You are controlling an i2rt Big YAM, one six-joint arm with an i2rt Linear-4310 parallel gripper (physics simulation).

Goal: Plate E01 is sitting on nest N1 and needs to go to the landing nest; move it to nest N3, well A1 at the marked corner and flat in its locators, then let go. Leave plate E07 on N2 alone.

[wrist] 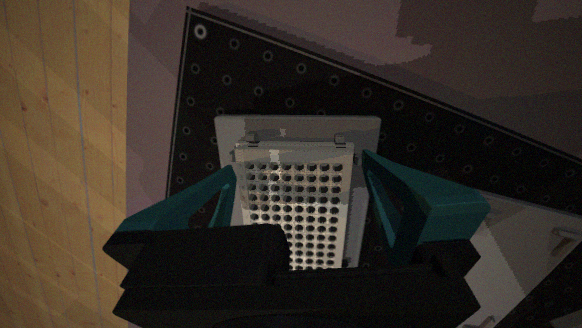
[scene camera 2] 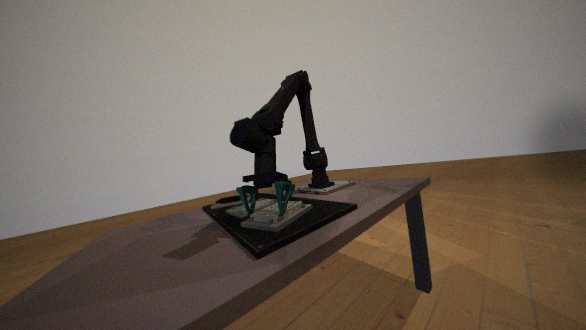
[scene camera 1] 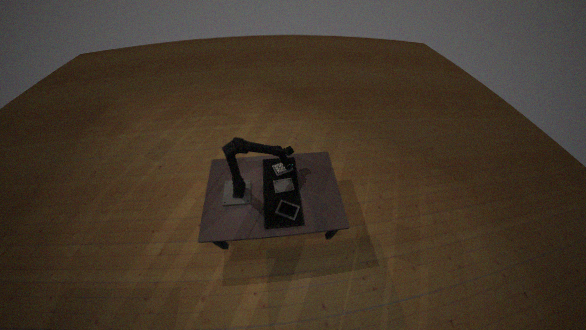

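A white many-welled plate (scene camera 1: 281,168) (scene camera 2: 291,206) (wrist: 295,200) sits on a grey nest (scene camera 2: 267,226) (wrist: 300,122) at one end of the black board. My gripper (scene camera 2: 265,215) (wrist: 295,164) is open and low over it, one teal finger beside each long side; the left fingertip looks very near the plate edge, and contact cannot be told. The gripper body hides the plate's near end. The middle nest (scene camera 1: 284,185) (scene camera 2: 235,210) (wrist: 520,220) bears no plate. A black plate (scene camera 1: 288,209) lies in the third nest (scene camera 1: 279,207). Plate and nest names are unreadable.
The black board (scene camera 1: 269,220) (scene camera 2: 325,215) (wrist: 450,132) carries all three nests on the table (scene camera 1: 325,200) (scene camera 2: 150,270). The middle nest is close beyond the right finger. The arm's base plate (scene camera 1: 227,200) (scene camera 2: 345,185) stands beside the board.
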